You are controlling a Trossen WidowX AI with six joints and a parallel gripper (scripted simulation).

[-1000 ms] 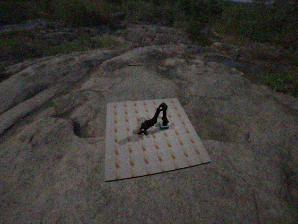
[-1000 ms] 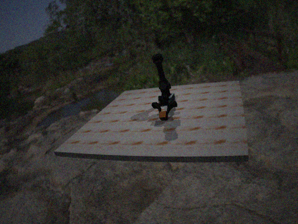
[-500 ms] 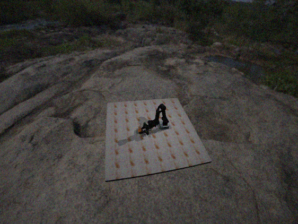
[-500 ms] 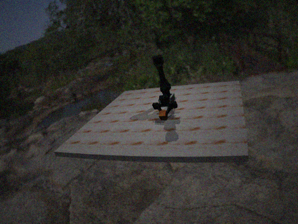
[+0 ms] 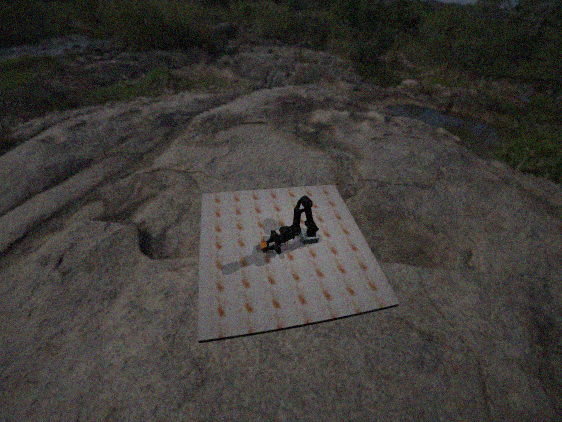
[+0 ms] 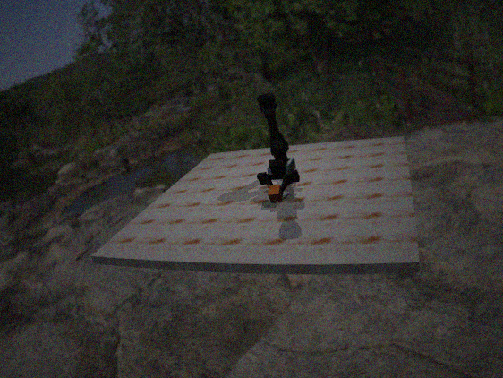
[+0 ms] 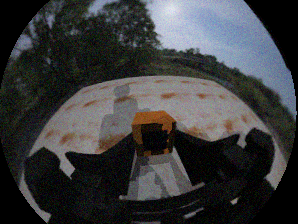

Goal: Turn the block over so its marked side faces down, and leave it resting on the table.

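My gripper tip is 1 cm past the orange block.
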